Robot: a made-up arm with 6 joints. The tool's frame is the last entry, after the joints. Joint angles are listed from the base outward. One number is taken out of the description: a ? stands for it. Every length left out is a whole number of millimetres.
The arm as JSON. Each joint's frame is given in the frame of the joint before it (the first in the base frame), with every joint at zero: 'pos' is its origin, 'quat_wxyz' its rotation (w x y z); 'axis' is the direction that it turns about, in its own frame. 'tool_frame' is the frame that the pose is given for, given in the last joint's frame.
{
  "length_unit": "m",
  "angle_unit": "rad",
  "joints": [
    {
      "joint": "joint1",
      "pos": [
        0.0,
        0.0,
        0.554
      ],
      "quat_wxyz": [
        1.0,
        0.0,
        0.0,
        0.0
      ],
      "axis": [
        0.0,
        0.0,
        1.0
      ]
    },
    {
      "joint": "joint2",
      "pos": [
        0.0,
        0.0,
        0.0
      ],
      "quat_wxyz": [
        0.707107,
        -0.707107,
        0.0,
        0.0
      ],
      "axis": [
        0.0,
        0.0,
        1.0
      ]
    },
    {
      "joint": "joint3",
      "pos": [
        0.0,
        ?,
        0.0
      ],
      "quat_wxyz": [
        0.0,
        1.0,
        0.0,
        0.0
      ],
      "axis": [
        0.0,
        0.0,
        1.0
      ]
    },
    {
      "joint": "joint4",
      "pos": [
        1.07,
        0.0,
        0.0
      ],
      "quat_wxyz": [
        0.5,
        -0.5,
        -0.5,
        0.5
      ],
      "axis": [
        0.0,
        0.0,
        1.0
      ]
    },
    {
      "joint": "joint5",
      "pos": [
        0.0,
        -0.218,
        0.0
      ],
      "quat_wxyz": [
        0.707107,
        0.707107,
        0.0,
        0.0
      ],
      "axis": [
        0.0,
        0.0,
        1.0
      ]
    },
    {
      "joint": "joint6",
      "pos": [
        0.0,
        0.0,
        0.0
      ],
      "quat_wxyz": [
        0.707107,
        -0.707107,
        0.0,
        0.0
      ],
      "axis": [
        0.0,
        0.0,
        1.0
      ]
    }
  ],
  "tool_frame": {
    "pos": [
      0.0,
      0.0,
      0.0
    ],
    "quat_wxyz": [
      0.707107,
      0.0,
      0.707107,
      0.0
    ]
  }
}
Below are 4 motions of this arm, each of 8 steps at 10 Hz.
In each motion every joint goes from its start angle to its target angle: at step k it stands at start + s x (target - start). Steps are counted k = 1, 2, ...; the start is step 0. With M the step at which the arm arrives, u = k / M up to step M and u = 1 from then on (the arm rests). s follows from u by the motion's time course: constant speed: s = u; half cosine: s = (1 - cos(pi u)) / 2; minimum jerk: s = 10 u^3 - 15 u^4 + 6 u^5.
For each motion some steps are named. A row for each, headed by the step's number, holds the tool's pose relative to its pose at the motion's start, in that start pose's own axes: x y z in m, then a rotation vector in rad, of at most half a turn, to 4 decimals.
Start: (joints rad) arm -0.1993 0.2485 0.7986 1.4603 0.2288 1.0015
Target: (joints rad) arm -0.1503 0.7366 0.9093 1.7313 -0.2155 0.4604
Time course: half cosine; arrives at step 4
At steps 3, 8:
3: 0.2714 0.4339 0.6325 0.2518 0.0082 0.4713
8: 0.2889 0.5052 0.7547 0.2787 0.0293 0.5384

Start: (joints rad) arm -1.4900 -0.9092 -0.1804 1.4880 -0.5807 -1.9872
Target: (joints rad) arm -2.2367 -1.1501 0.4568 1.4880 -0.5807 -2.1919
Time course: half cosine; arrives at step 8
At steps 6, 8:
6: -0.8227 0.4705 0.2279 0.0829 -0.9379 0.2510
8: -0.9895 0.5761 0.1377 0.0607 -1.0750 0.3468

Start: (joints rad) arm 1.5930 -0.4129 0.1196 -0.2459 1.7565 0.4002
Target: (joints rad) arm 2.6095 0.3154 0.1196 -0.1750 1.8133 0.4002
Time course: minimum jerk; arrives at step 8
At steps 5, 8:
5: -0.8872 0.6568 0.1783 0.5462 0.6639 -0.0089
8: -1.1050 0.8981 0.5778 0.8143 0.8581 0.0468

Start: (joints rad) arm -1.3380 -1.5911 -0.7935 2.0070 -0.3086 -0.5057
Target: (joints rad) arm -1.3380 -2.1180 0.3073 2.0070 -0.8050 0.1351
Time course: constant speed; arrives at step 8
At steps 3, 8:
3: -0.3789 -0.4595 -0.0853 -0.0137 0.2140 -0.6383
8: -1.5086 -0.5643 -0.4039 0.3259 0.8010 -1.4329

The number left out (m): -1.17
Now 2 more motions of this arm.
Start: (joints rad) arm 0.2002 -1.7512 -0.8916 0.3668 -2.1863 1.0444
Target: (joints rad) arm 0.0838 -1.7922 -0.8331 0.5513 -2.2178 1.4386
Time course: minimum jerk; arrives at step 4
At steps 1, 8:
1: -0.0089 0.0127 -0.0042 -0.0154 0.0129 -0.0111
8: -0.0827 0.1329 -0.0274 -0.1428 0.1416 -0.0761

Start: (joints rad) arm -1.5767 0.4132 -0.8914 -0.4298 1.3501 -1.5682
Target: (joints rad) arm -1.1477 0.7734 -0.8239 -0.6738 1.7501 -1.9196
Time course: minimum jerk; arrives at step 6
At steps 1, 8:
1: -0.0010 -0.0097 -0.0106 0.0104 0.0058 0.0031
8: -0.1325 -0.2707 -0.2606 0.2398 0.2021 0.0946

